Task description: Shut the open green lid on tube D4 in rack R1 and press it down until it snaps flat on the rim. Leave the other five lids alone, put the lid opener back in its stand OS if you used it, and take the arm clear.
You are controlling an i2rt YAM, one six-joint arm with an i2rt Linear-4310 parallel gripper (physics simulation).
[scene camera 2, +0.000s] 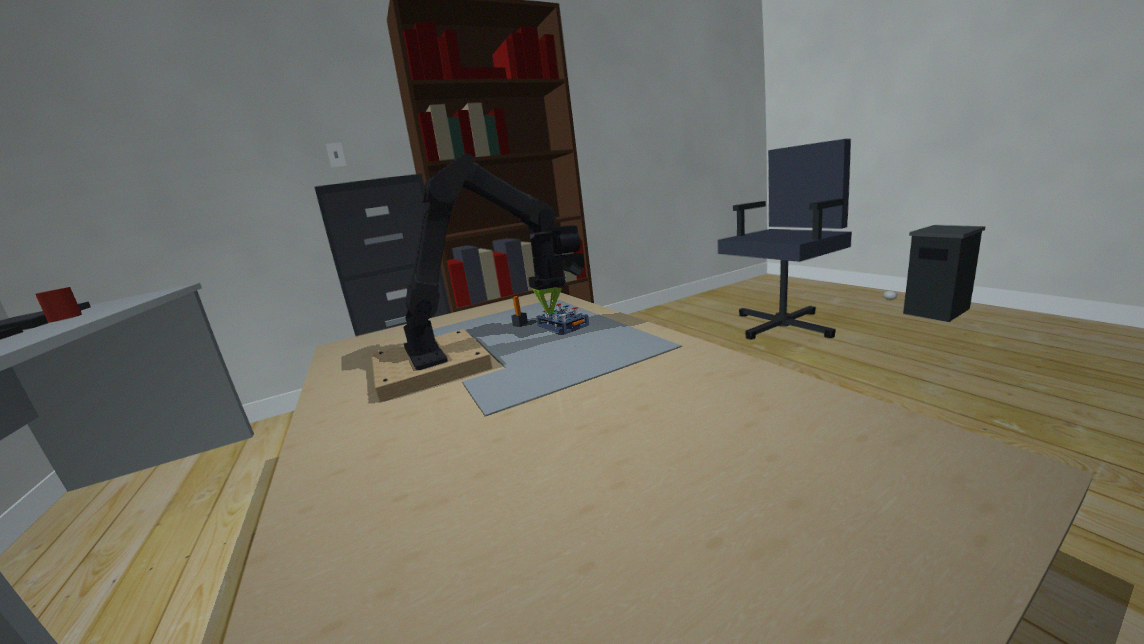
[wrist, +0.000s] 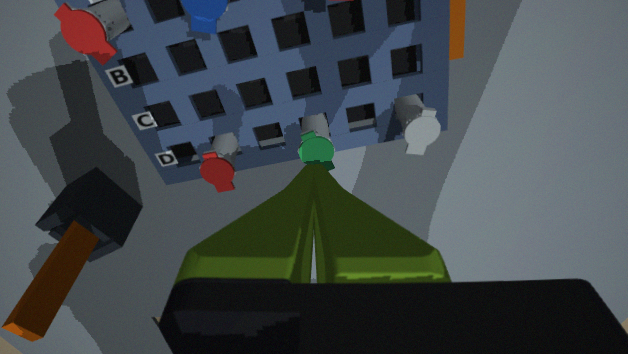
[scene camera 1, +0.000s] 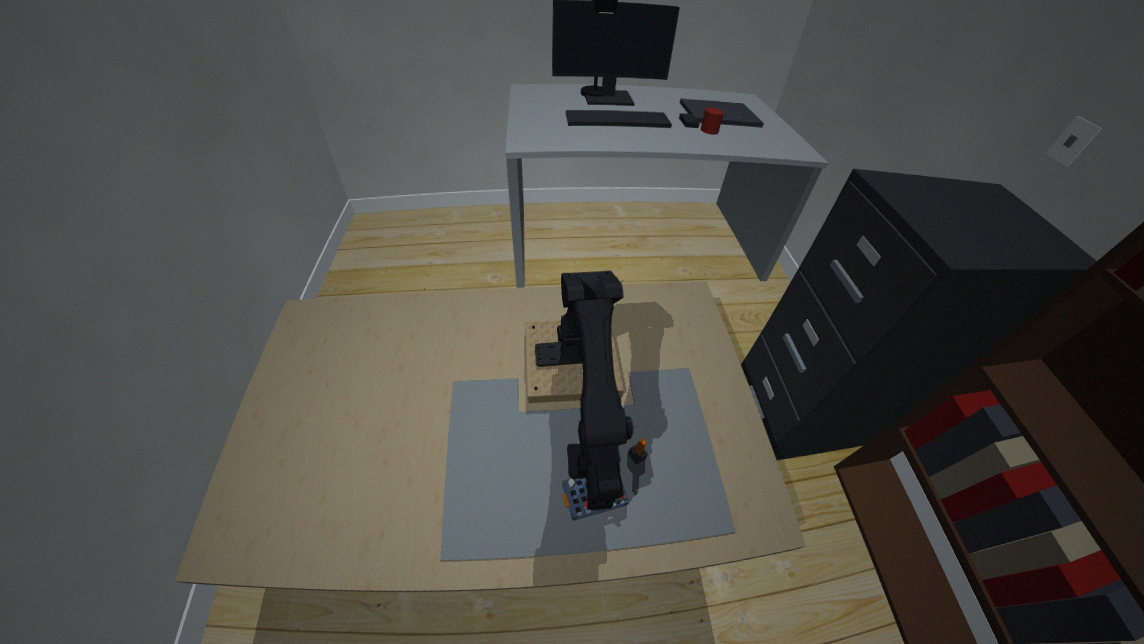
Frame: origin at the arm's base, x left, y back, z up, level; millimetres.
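Where they show: gripper, fingertip midpoint: (scene camera 2: 550, 314) (wrist: 314, 178); arm's base, origin of the base link: (scene camera 2: 424, 353) (scene camera 1: 572, 353).
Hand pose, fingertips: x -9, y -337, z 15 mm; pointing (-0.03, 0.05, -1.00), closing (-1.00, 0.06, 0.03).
Note:
Things, the pixels of their top centre, and the offset from my fingertips. "pt": a spot on its surface instead. Level surfaces: height alone.
- green lid, middle of its top: (wrist: 316, 152) dz +1, dx -2, dy -13 mm
- blue rack R1, middle of its top: (wrist: 280, 82) (scene camera 1: 594, 489) (scene camera 2: 561, 309) dz +1, dx +8, dy -41 mm
- orange lid opener, middle of its top: (wrist: 19, 331) (scene camera 1: 643, 442) (scene camera 2: 515, 296) dz +38, dx +128, dy +41 mm
- white lid, middle of its top: (wrist: 422, 132) dz +1, dx -40, dy -19 mm
- blue lid, surface spot: (wrist: 206, 10) pt dz +1, dx +26, dy -64 mm
- grey mat, its level: dz -47 mm
My gripper (wrist: 314, 178) (scene camera 2: 550, 312) is shut and empty, its green fingertips together at the near edge of the green lid (wrist: 316, 149) on tube D4. The lid lies over the tube's mouth, its tab toward the fingertips; I cannot tell whether it is snapped flat or whether the tips touch it. The blue rack R1 (wrist: 329, 77) (scene camera 2: 552, 326) (scene camera 1: 590, 514) stands under the gripper. The orange lid opener (wrist: 55, 280) (scene camera 2: 517, 305) (scene camera 1: 641, 446) stands upright in its black stand OS (wrist: 102, 205) (scene camera 2: 519, 320) (scene camera 1: 637, 456). In scene camera 1 the arm hides the fingertips.
In row D, a red lid (wrist: 217, 171) and a white lid (wrist: 422, 129) flank the green one, each across an empty hole. Another red lid (wrist: 82, 32) and a blue lid (wrist: 206, 10) show farther back. The rack is on the grey mat (scene camera 1: 496, 480) (scene camera 2: 576, 368).

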